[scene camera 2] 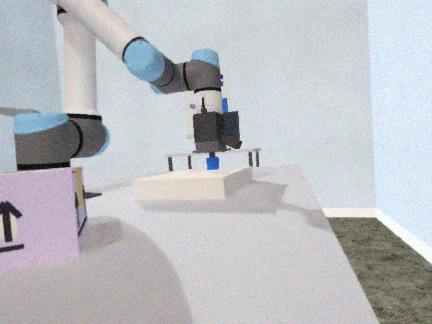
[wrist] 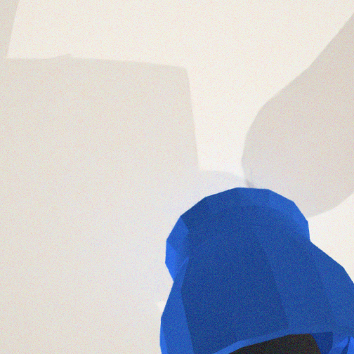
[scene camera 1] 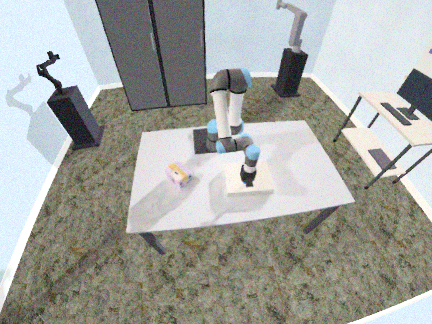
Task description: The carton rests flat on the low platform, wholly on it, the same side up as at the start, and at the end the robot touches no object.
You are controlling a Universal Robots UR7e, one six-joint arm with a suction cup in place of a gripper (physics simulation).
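Frame: origin at the arm's base, x left, y back, z up, level; centimetres.
Seen in the pictures: hand at its tool point: [scene camera 2: 213, 169]; arm's base at its link origin: [scene camera 1: 215, 144].
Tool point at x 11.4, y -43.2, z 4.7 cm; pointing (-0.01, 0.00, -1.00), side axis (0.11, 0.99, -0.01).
Observation:
Pixels of each thing's top centre, then the offset from my tool point to it. Level surfaces: height alone.
- carton at its top centre: [scene camera 2: 3, 173] [scene camera 1: 177, 170] dx -43.4, dy +15.8, dz +4.1 cm
- low platform at its top centre: [scene camera 2: 200, 172] [scene camera 1: 248, 176] dx +3.6, dy +4.6, dz -0.9 cm
- white table at its surface level: dz -5.7 cm
The carton [scene camera 1: 178, 175] [scene camera 2: 37, 220] is a lilac box with an orange band and dark markings. It stands on the table left of the platform, apart from it; the arrow on its side points up in scene camera 2. The low platform [scene camera 1: 262, 181] [scene camera 2: 180, 189] [wrist: 215, 40] is a flat cream slab. My gripper [scene camera 1: 245, 183] [scene camera 2: 213, 168] [wrist: 237, 240], a blue suction cup, points down over the platform, at or very near its top. Whether it touches is unclear. The cup carries no carton and is well away from it.
The white table [scene camera 1: 300, 150] [scene camera 2: 240, 260] bears the arm's base at the back, between carton and platform. A grey cabinet [scene camera 1: 182, 55], two pedestals [scene camera 1: 75, 115] [scene camera 1: 291, 70] with small arms and a desk [scene camera 1: 385, 105] with a monitor stand beyond the table.

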